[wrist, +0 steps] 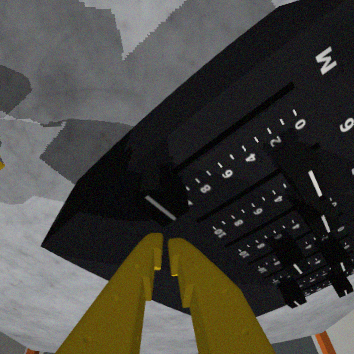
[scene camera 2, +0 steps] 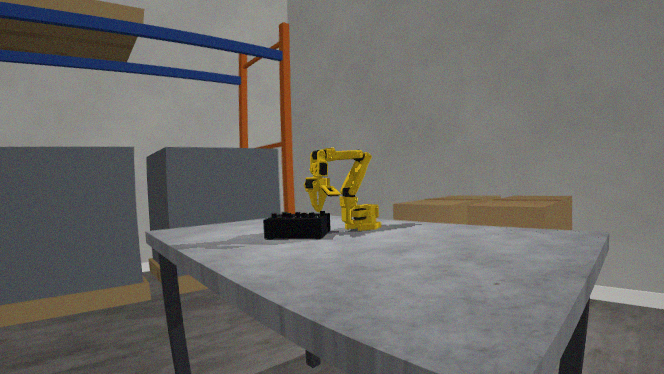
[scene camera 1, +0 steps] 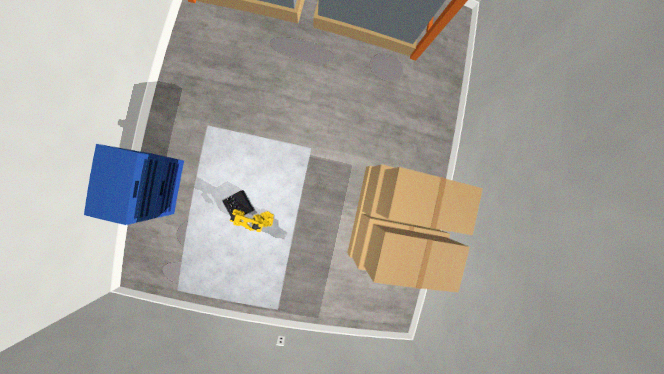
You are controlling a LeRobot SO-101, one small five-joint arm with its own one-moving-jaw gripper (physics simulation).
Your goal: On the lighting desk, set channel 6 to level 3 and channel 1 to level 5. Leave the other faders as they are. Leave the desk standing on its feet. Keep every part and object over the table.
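Frame: origin at the arm's base, x ahead, y left, z up, level; millimetres.
Seen in the pictures: end effector, tool point: (wrist: pixel 161 246) (scene camera 2: pixel 318 210) (scene camera 1: pixel 242 212); arm's base, origin of the base link: (scene camera 2: pixel 358 228) (scene camera 1: pixel 264 218).
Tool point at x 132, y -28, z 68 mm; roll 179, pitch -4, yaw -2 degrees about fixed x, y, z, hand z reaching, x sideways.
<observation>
Pixels of each thing's top centre, then the offset from my tool point to it. Level surfaces: height alone.
- black lighting desk, middle of its top: (wrist: pixel 277 280) (scene camera 2: pixel 298 211) (scene camera 1: pixel 236 206) dx +51, dy -31, dz +1 mm
- table, its level: dz -68 mm
- M fader, middle of its top: (wrist: pixel 160 208) dx +1, dy +18, dz +1 mm
- channel 6 fader, middle of its top: (wrist: pixel 315 184) dx +45, dy +24, dz +1 mm
- channel 5 fader, middle of its top: (wrist: pixel 325 224) dx +57, dy +6, dz +1 mm
The black lighting desk (scene camera 1: pixel 242 200) (scene camera 2: pixel 296 228) (wrist: pixel 100 235) stands upright on the table (scene camera 1: pixel 230 270) (scene camera 2: pixel 425 280) (wrist: pixel 40 295). In the wrist view the M fader (wrist: pixel 160 207) is near the 10 end of its scale. The channel 6 fader (wrist: pixel 314 183) stands toward the low end, its cap hiding the low marks, so I cannot read its exact level. The channel 5 fader (wrist: pixel 326 223) is beyond it. Farther faders are small, and I cannot tell channel 1's level. My gripper (scene camera 1: pixel 233 218) (scene camera 2: pixel 320 210) (wrist: pixel 166 239) is shut and empty, its tips close above the desk near the M fader's cap.
The yellow arm's base (scene camera 1: pixel 264 220) (scene camera 2: pixel 365 218) stands on the table beside the desk. Off the table are a blue cabinet (scene camera 1: pixel 112 185), cardboard boxes (scene camera 1: pixel 410 200) (scene camera 2: pixel 520 212), grey blocks (scene camera 2: pixel 220 185) and an orange rack post (scene camera 2: pixel 285 120).
</observation>
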